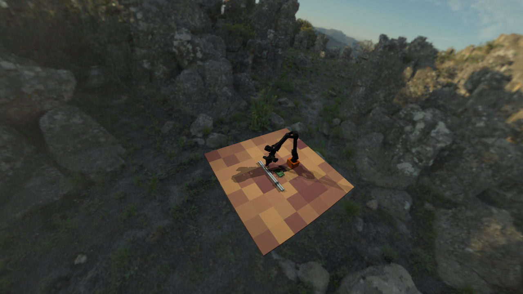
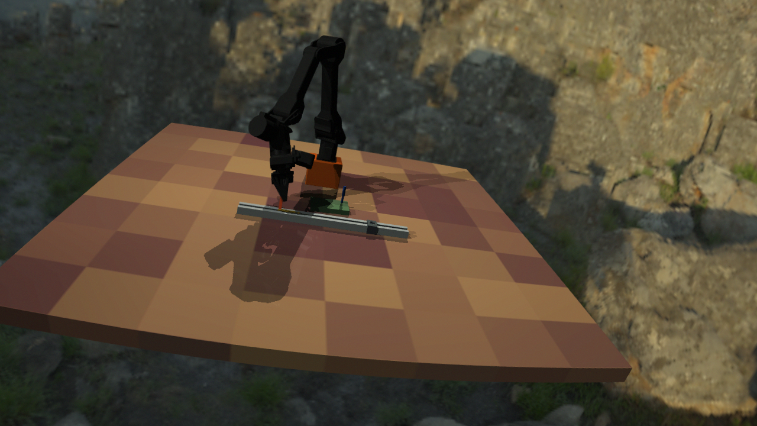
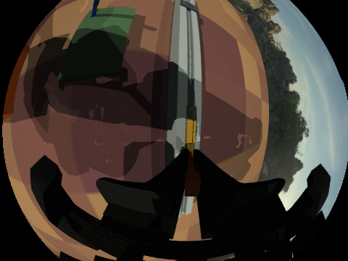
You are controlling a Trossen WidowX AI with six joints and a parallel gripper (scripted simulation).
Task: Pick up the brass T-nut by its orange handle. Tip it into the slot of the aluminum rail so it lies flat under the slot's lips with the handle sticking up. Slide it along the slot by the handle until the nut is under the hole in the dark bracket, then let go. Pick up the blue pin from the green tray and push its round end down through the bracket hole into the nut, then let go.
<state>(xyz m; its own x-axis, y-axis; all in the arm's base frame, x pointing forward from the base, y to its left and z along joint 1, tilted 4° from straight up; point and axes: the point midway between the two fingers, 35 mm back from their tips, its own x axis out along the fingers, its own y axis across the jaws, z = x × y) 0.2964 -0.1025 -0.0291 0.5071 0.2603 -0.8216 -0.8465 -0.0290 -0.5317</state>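
Now: gripper tip 2 cm to the right of the brass T-nut. From my gripper tip the other things lie so: green tray: 11 cm behind, 14 cm to the left, 4 cm below; then blue pin: 13 cm behind, 16 cm to the left, 2 cm below.
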